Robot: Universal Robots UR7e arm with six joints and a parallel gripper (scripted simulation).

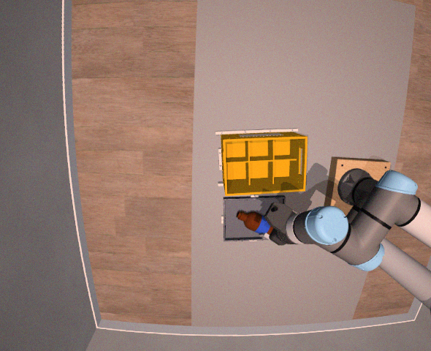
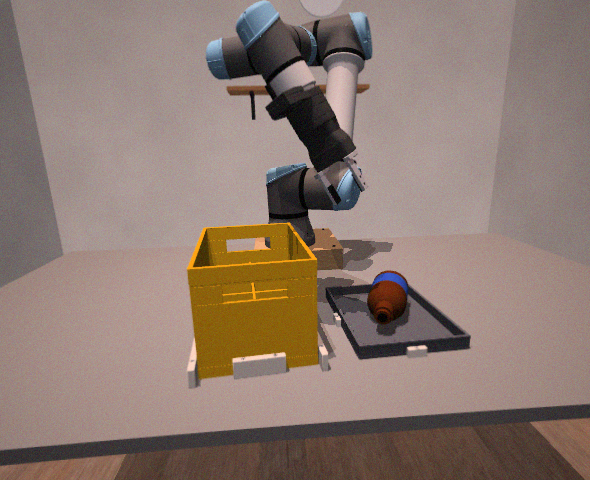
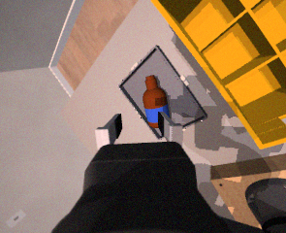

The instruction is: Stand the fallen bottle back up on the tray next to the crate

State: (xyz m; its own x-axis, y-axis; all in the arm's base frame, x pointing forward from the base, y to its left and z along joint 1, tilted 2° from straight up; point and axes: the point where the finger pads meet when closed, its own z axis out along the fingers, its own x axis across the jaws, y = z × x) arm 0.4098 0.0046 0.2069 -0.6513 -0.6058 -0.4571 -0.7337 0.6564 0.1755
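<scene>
Right now my hand is 2 cm short of the brown bottle, 8 cm to the right of it and 22 cm above it. Also, from my hand: yellow crate 3 cm behind, 17 cm to the right, 18 cm below; then dark grey tray 1 cm ahead, 8 cm to the left, 25 cm below.
</scene>
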